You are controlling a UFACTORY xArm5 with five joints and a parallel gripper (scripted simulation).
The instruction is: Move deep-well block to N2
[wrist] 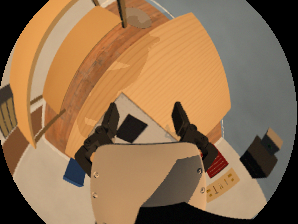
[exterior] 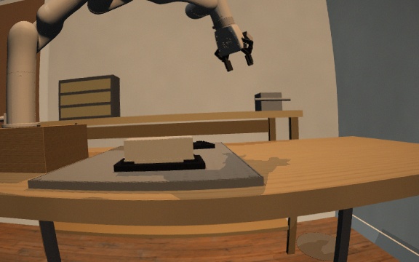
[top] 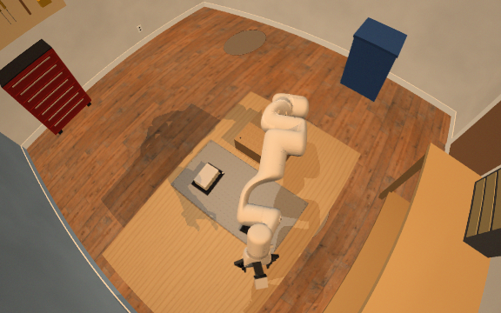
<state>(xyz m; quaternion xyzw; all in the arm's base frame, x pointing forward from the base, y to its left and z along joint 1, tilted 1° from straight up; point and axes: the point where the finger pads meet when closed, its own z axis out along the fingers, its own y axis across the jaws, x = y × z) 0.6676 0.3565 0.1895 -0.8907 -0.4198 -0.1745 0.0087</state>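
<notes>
Now: the deep-well block 22 cm behind my hand, 53 cm to the right of it and 24 cm below it.
</notes>
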